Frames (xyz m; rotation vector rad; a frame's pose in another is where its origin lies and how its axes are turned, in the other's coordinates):
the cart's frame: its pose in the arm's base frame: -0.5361 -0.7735 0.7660 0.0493 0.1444 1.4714
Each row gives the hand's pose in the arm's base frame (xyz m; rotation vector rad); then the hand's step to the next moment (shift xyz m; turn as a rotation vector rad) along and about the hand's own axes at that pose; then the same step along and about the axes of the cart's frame.
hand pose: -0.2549 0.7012 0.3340 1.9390 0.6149 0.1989
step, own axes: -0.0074 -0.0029 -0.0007 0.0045 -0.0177 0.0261
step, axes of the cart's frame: -0.0028 0.0071 -0.0023 -0.0102 -0.0131 -0.0272
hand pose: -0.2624 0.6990 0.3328 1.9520 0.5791 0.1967
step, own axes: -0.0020 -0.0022 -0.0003 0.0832 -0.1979 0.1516
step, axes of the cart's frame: -0.0001 0.0023 -0.0019 0.0081 -0.1012 -0.2424
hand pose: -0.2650 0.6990 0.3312 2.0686 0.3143 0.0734
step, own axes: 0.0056 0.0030 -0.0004 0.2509 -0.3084 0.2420
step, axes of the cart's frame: 0.0007 -0.0055 0.0031 0.0499 -0.2731 -0.3735
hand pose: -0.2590 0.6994 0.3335 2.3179 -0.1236 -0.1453
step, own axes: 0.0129 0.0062 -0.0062 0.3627 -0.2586 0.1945
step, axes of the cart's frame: -0.0008 -0.0124 0.0094 0.0418 -0.3809 -0.2990
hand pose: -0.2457 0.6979 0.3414 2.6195 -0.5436 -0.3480
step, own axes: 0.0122 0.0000 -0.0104 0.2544 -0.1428 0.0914
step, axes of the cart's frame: -0.0006 -0.0133 0.0089 0.0105 -0.2641 -0.1536
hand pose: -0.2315 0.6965 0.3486 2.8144 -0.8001 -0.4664
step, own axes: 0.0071 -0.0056 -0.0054 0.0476 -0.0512 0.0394
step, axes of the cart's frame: 0.0022 -0.0098 0.0032 0.0227 -0.0549 -0.0540
